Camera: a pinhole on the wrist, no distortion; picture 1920 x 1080 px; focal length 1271.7 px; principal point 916.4 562.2 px. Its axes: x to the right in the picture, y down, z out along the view. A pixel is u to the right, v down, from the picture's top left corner.
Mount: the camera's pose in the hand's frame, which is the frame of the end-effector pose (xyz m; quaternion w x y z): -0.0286 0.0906 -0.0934 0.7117 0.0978 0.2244 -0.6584
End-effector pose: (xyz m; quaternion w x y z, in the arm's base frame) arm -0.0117 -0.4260 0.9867 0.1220 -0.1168 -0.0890 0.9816
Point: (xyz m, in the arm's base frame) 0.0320 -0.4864 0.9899
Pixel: outside the picture
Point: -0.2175 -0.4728 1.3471
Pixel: 526.1 682.9
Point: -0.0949 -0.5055 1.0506
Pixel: 408.4 850.3
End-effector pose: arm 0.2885 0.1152 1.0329 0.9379 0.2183 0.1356 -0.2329
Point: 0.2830 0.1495 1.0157
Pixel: 1452.0 547.2
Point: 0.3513 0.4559 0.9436
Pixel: behind the camera
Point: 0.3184 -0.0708 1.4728
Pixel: 451.9 250.7
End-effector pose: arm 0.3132 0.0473 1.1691 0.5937 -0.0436 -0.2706 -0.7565
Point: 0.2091 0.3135 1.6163
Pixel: 431.2 329.4
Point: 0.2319 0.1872 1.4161
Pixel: 636.2 409.4
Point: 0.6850 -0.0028 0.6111
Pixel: behind the camera
